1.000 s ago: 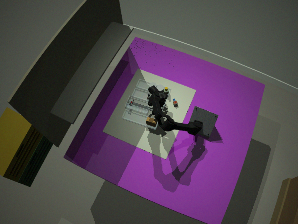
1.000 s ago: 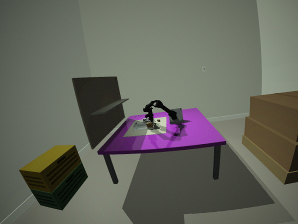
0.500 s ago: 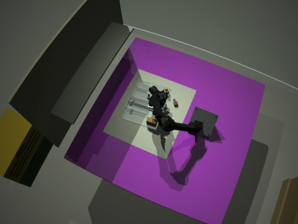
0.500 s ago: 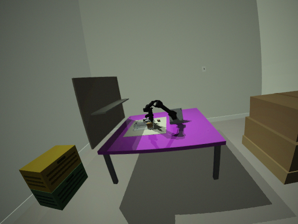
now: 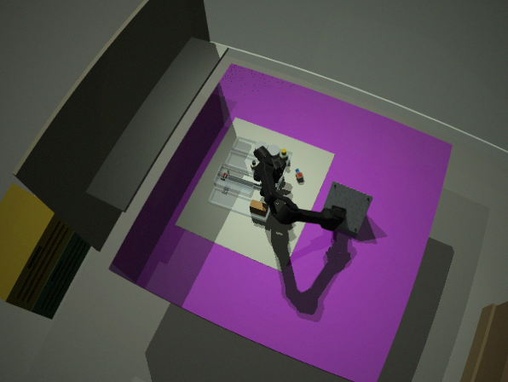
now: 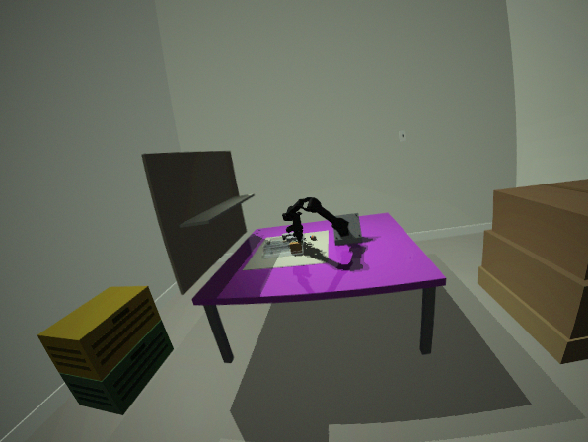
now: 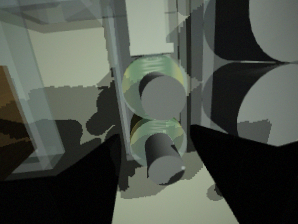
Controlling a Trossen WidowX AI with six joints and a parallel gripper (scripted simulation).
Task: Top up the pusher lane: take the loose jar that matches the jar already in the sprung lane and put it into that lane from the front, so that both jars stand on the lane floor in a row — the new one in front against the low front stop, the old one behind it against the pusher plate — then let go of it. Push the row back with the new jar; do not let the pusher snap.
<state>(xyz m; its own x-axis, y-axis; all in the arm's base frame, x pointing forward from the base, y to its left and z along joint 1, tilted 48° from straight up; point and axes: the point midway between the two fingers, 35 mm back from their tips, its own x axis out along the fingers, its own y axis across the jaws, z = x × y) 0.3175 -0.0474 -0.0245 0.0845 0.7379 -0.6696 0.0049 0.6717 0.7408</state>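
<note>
Right now the brown box is 20 mm ahead of my gripper tip, 130 mm to the left of it and 10 mm above it.
</note>
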